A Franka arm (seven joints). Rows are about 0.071 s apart.
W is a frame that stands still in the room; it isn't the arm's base.
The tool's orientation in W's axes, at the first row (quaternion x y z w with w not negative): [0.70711, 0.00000, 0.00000, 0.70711]
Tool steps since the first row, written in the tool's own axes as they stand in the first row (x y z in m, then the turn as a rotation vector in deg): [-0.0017, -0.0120, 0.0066, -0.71, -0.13, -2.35]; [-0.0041, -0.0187, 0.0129, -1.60, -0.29, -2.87]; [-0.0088, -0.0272, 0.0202, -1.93, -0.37, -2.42]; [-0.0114, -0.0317, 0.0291, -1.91, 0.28, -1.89]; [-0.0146, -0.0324, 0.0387, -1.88, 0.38, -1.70]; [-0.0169, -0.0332, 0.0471, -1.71, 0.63, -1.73]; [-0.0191, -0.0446, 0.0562, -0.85, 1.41, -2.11]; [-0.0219, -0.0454, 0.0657, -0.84, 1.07, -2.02]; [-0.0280, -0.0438, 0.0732, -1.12, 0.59, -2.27]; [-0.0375, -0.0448, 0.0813, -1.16, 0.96, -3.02]
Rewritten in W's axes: [-0.0017, -0.0066, -0.0120, -0.71, 2.35, -0.13]; [-0.0041, -0.0129, -0.0187, -1.60, 2.87, -0.29]; [-0.0088, -0.0202, -0.0272, -1.93, 2.42, -0.37]; [-0.0114, -0.0291, -0.0317, -1.91, 1.89, 0.28]; [-0.0146, -0.0387, -0.0324, -1.88, 1.70, 0.38]; [-0.0169, -0.0471, -0.0332, -1.71, 1.73, 0.63]; [-0.0191, -0.0562, -0.0446, -0.85, 2.11, 1.41]; [-0.0219, -0.0657, -0.0454, -0.84, 2.02, 1.07]; [-0.0280, -0.0732, -0.0438, -1.12, 2.27, 0.59]; [-0.0375, -0.0813, -0.0448, -1.16, 3.02, 0.96]
